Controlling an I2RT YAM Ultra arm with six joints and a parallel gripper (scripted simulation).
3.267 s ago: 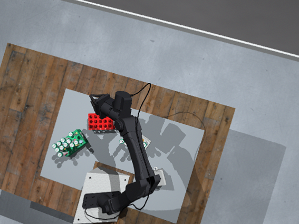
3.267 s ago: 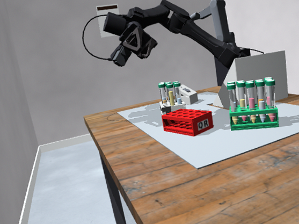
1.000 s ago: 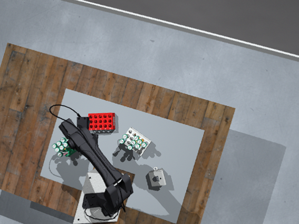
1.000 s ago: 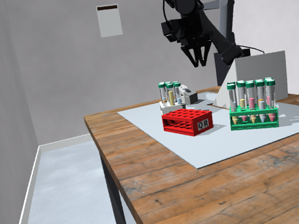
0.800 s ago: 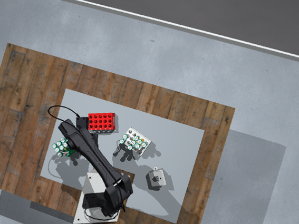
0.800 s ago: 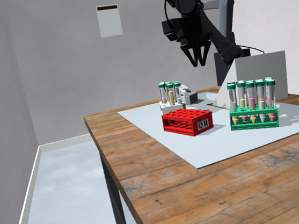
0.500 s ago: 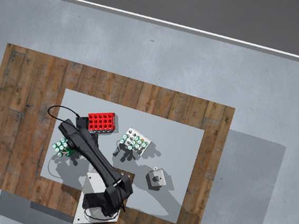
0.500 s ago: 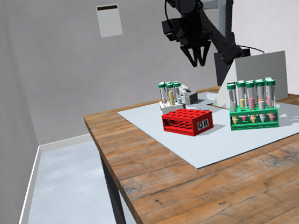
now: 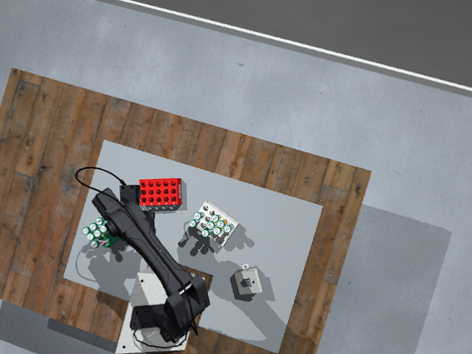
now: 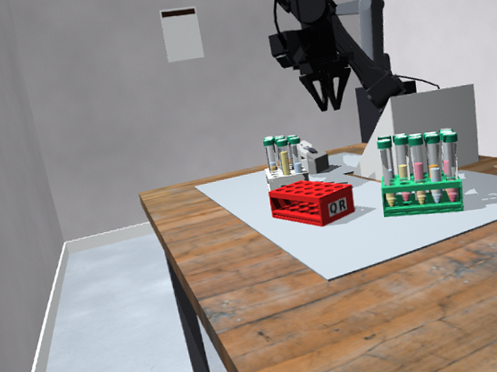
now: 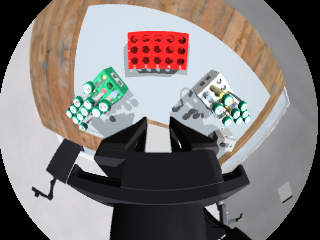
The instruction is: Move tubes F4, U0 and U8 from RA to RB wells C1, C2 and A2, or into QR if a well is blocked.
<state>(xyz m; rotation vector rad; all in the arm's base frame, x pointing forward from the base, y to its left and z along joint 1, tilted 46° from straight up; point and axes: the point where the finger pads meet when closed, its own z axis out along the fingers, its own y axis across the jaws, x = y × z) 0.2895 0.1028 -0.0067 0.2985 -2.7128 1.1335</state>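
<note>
Now: the tube 120 mm to the right of my hand, 120 mm below it and 20 mm ahead of it. The rest, counted from my hand: red rack QR: 160 mm below, 80 mm ahead, 20 mm to the left; tube with yellow filling: 130 mm to the right, 120 mm below, 50 mm ahead; white rack RB: 170 mm to the right, 160 mm below, 20 mm ahead.
</note>
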